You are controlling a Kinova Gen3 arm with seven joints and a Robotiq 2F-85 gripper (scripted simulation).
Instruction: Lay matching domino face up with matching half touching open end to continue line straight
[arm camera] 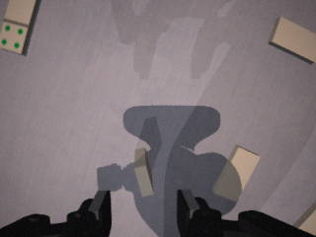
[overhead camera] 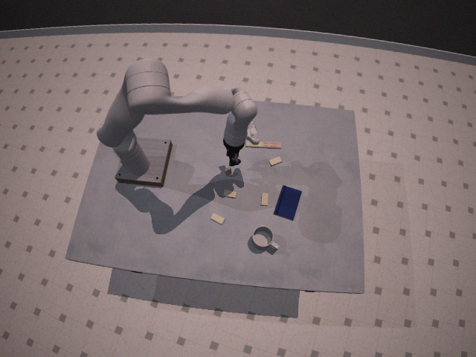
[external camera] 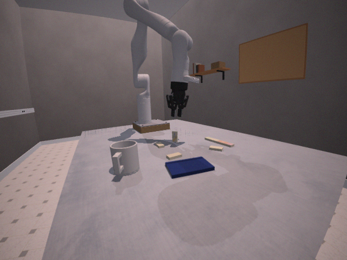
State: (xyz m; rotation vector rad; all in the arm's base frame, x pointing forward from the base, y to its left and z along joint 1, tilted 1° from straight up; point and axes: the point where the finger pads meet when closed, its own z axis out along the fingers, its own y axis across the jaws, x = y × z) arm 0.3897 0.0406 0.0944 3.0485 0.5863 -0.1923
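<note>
My gripper is now 10 mm past the cream domino, 10 mm to the left of it and 110 mm above it.
</note>
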